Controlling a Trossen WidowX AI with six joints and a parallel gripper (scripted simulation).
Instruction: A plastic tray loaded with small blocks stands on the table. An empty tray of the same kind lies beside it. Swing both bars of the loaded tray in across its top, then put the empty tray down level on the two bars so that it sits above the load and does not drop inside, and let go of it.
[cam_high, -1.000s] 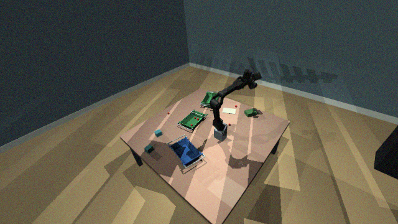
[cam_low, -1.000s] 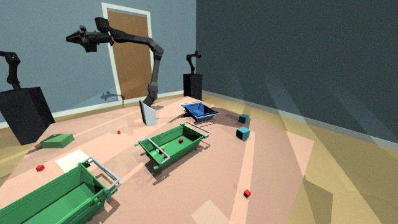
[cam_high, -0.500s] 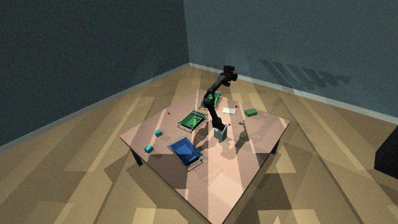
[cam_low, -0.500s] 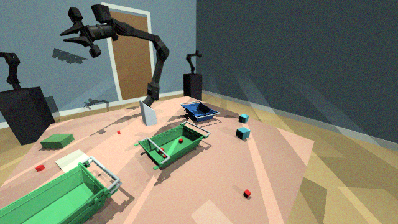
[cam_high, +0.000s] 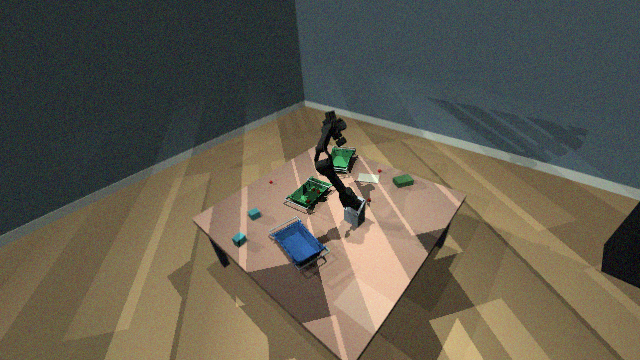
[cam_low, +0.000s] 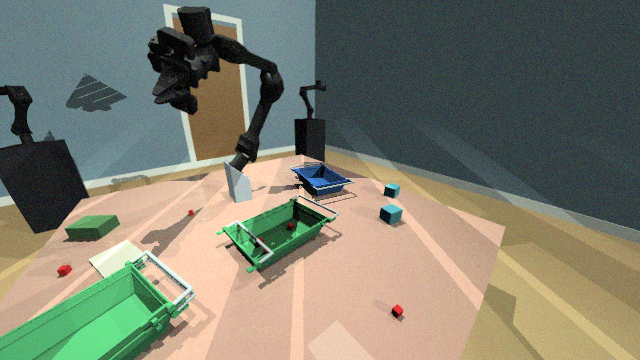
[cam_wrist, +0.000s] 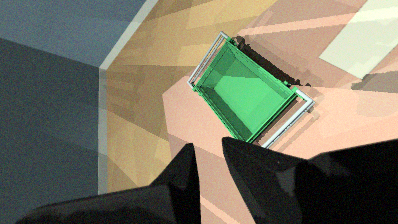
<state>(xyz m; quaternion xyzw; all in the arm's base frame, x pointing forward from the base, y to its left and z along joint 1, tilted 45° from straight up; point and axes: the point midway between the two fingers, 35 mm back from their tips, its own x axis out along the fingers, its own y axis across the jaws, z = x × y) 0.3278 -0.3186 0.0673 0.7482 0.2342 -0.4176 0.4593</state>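
The blue tray is 24 cm behind my gripper tip, 57 cm to the left of it and 36 cm below it. Also, from my gripper tip: green block (36 cm behind, 31 cm to the right, 38 cm below); then white sheet (13 cm behind, 21 cm to the right, 40 cm below).
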